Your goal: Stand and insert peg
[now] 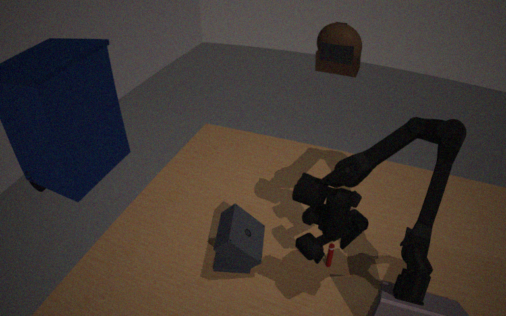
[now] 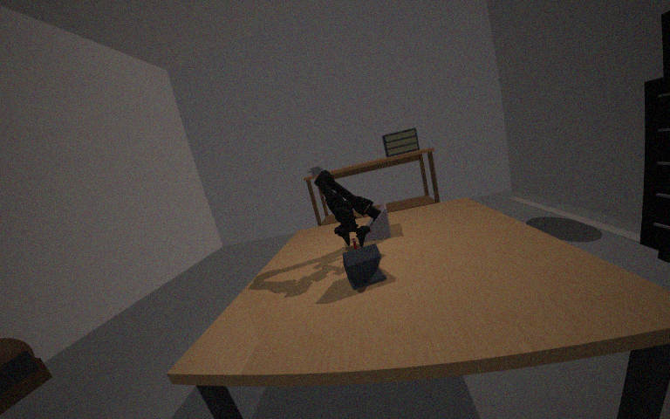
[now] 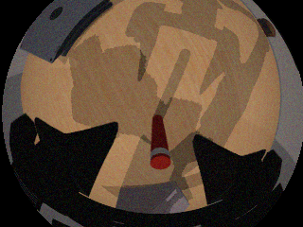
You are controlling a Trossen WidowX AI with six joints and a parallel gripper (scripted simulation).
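The grey sloped panel lies 230 mm ahead of my gripper tip, 50 mm to the left of it and 30 mm above it. From my gripper tip the other things lie so: red peg 20 mm above.
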